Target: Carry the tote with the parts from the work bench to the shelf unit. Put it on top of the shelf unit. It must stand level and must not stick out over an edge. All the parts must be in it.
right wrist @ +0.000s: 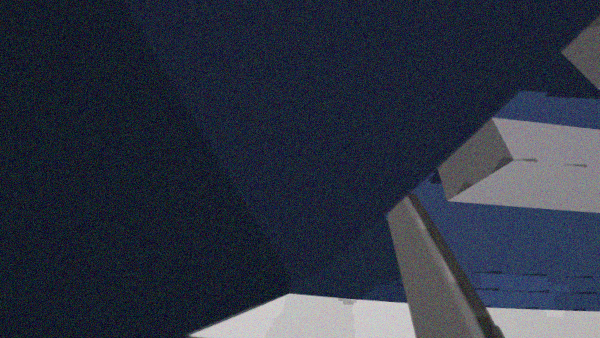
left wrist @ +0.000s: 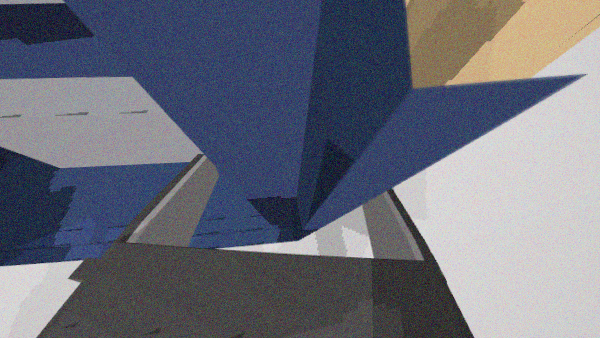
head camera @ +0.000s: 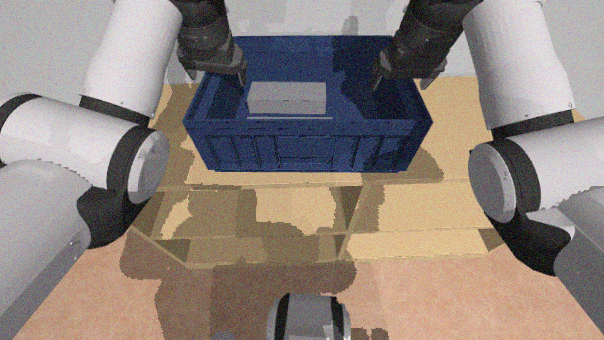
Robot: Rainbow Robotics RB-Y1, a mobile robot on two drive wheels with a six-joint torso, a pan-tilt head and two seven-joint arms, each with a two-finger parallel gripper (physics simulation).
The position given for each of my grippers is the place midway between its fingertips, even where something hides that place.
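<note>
My left gripper (head camera: 219,79), also (left wrist: 289,171). My right gripper (head camera: 397,86), also (right wrist: 293,201). Dark blue tote (head camera: 380,131), also (left wrist: 306,117) and (right wrist: 168,168).
</note>
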